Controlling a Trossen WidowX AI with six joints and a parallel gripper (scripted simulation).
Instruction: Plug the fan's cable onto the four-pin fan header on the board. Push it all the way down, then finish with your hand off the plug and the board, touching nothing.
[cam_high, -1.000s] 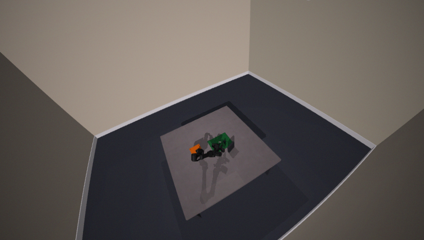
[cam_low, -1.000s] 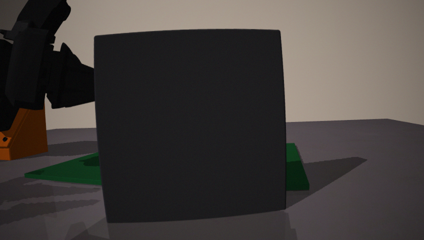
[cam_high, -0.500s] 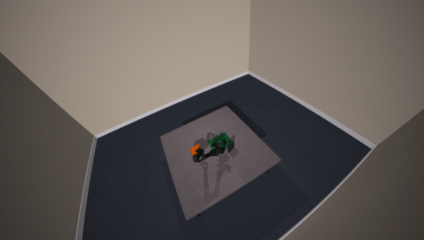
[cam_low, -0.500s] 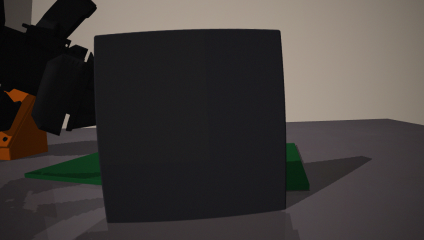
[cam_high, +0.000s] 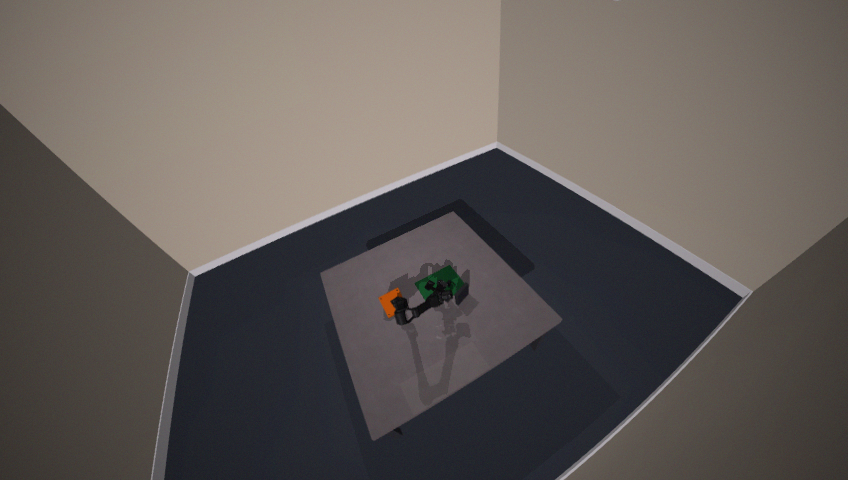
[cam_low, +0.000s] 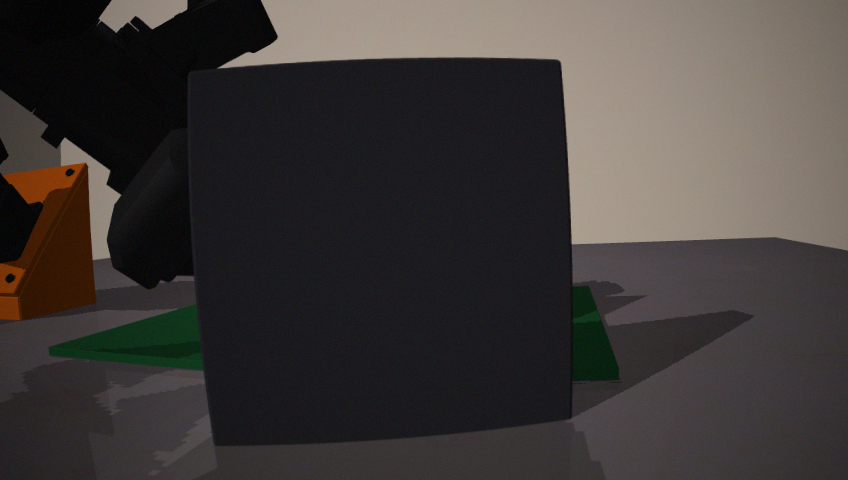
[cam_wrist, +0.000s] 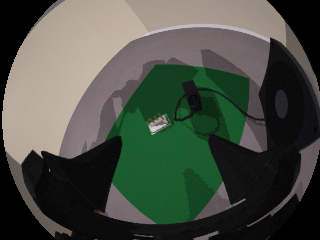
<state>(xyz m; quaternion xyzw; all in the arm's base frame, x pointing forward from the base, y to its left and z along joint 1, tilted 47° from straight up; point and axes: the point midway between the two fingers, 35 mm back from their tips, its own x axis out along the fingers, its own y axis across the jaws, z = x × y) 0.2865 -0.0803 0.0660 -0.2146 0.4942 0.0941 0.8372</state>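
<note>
The dark fan plug lies 80 mm ahead of my gripper tip, 10 mm to the left of it and 40 mm below it. The rest, counted from my gripper tip: green board (30 mm ahead, 40 mm to the left, 70 mm below); then black fan (80 mm ahead, 130 mm to the right); then four-pin fan header (30 mm ahead, 50 mm to the left, 60 mm below).
</note>
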